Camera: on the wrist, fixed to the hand. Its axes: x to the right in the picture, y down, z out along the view.
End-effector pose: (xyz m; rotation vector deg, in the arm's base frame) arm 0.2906 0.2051 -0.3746 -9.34 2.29 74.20
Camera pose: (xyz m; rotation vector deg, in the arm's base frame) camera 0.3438 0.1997 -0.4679 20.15 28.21 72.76
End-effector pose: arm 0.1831 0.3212 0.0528 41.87 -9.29 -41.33
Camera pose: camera 0.2112 0.3384 -0.0495 76.91 -21.33 -34.57
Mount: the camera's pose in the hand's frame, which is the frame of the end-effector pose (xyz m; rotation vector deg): 0.0207 -0.0433 -0.0962 36.35 2.79 2.85
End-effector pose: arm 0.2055 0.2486 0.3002 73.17 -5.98 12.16
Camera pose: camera 0.2312 0.3309 0.2359 108.87 -1.45 19.19
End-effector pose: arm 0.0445 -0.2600 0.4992 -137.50 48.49 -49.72
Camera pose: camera 0.0083 -0.2622 0.6004 -103.34 30.66 -57.14
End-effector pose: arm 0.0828 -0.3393 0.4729 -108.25 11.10 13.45
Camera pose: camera 0.1200 -0.4168 0.5375 -72.29 17.66 7.90
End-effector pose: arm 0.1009 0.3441 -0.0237 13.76 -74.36 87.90
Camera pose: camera 0.1695 0.4268 -0.0208 32.61 -42.92 111.68
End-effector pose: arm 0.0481 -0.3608 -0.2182 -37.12 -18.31 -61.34
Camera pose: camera 0.0131 -0.4500 -0.2670 -3.51 -32.43 -49.75
